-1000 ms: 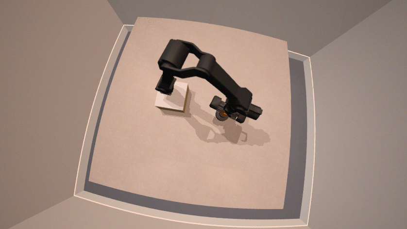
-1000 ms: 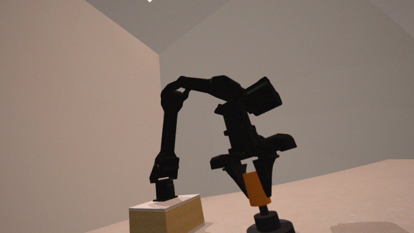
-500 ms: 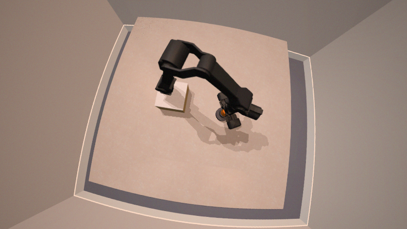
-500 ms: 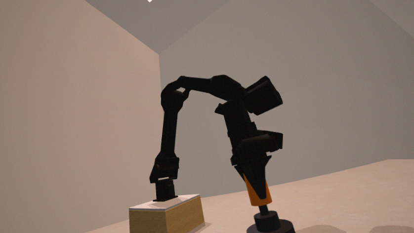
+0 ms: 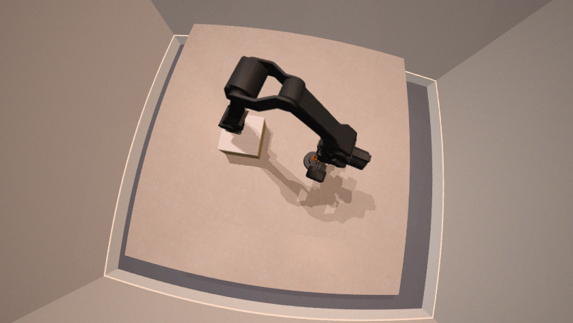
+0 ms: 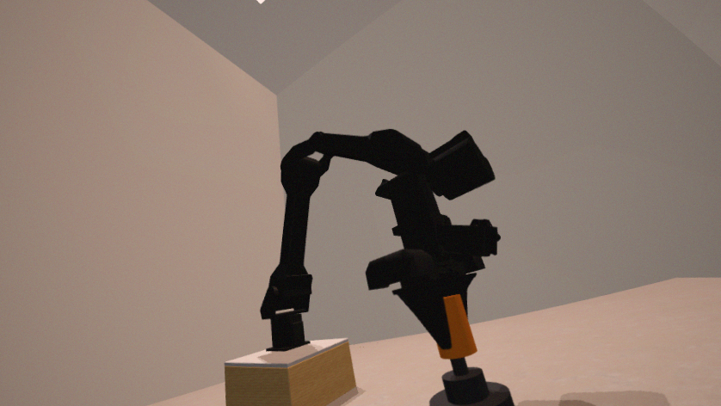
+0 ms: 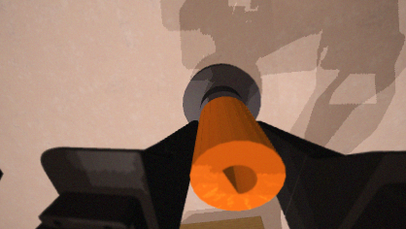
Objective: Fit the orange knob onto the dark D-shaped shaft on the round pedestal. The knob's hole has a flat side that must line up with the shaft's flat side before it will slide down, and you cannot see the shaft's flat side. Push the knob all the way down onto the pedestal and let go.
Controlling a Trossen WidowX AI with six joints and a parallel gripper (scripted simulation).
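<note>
Right now the round dark pedestal is 40 mm below my gripper tip. Round my gripper tip: orange knob (20 mm above).
</note>
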